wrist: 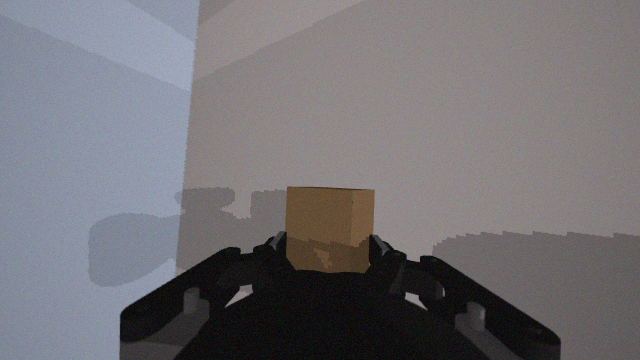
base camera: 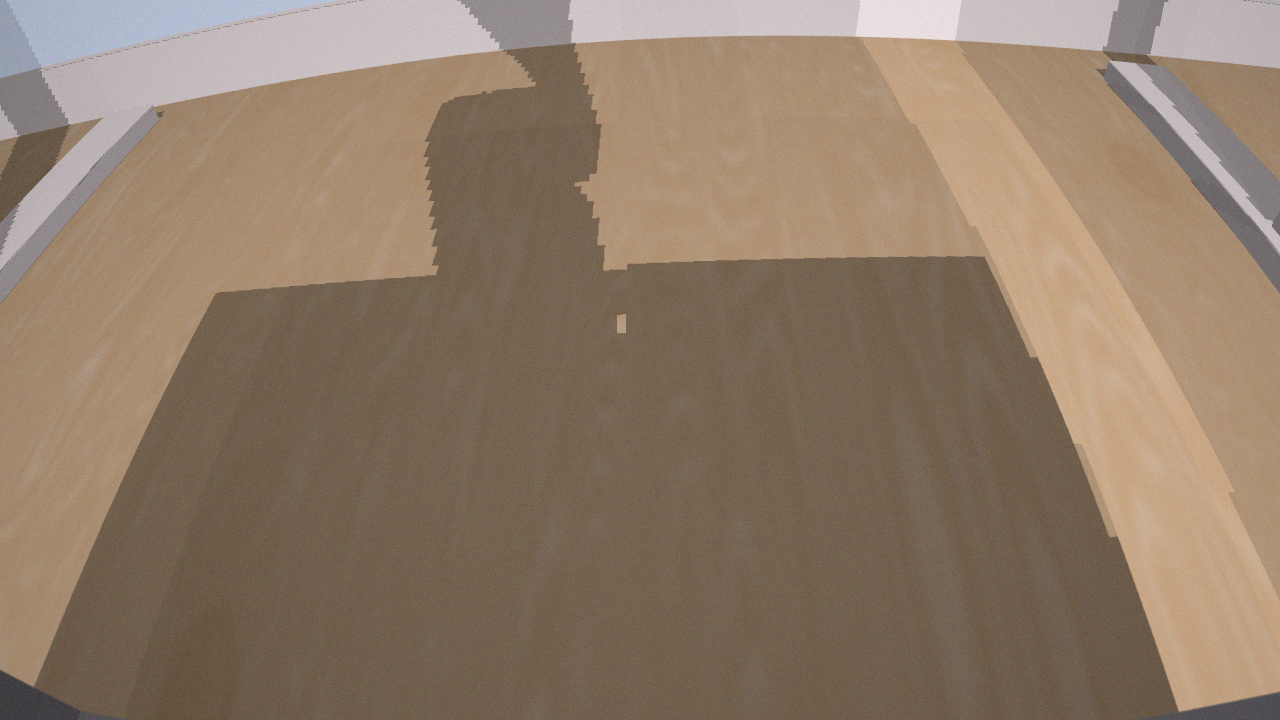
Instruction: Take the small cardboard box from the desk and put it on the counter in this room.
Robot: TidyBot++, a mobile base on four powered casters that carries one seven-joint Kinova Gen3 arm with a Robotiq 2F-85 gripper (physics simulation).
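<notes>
The small cardboard box (wrist: 320, 215) is in the wrist view, a little below the middle, brown and upright, with two side faces showing. My gripper (wrist: 327, 244) is shut on it, with one black finger against each side. The box's lower end is hidden behind the gripper's body. A pale grey surface (wrist: 425, 125) fills much of the wrist view behind the box; whether it is the desk top, and whether the box touches it, I cannot tell. The counter cannot be made out in either view.
In the base view, a wood floor (base camera: 760, 179) lies ahead under a broad shadow. Pale grey bars (base camera: 85, 183) (base camera: 1190, 152) lie on it at left and right. A white band (base camera: 716, 17) runs across the far edge. A blue area (wrist: 90, 150) fills the wrist view's left side.
</notes>
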